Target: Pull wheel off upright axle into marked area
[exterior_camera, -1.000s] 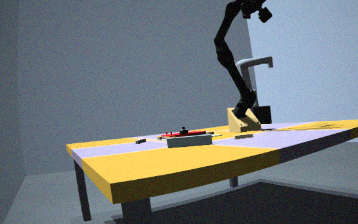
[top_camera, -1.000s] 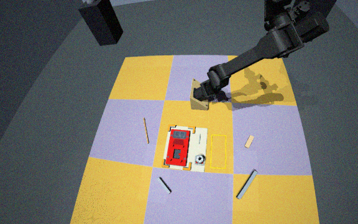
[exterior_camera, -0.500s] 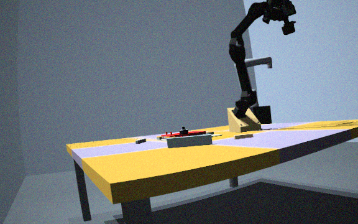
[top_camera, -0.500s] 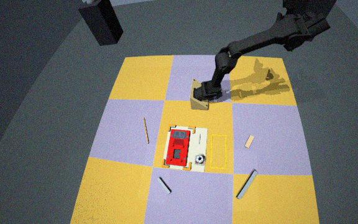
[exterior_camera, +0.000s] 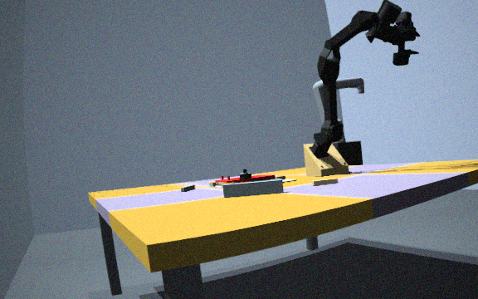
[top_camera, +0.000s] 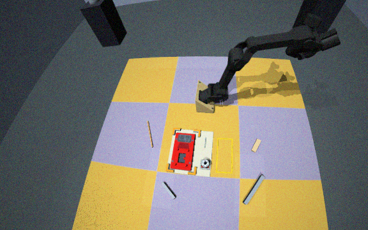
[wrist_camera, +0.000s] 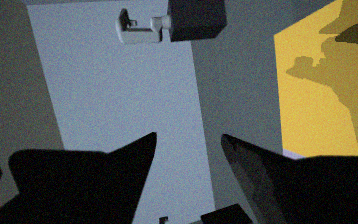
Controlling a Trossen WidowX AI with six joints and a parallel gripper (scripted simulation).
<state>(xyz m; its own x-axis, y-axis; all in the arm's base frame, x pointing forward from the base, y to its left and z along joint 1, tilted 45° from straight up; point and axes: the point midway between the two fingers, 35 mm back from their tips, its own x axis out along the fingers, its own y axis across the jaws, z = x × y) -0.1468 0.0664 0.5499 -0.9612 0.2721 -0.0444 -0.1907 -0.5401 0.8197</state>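
Right now the tan block is 40 cm ahead of my gripper tip, 14 cm to the right of it and 43 cm below it. From my gripper tip the other things lie so: thin orange rod (37 cm ahead, 74 cm to the right, 43 cm below).
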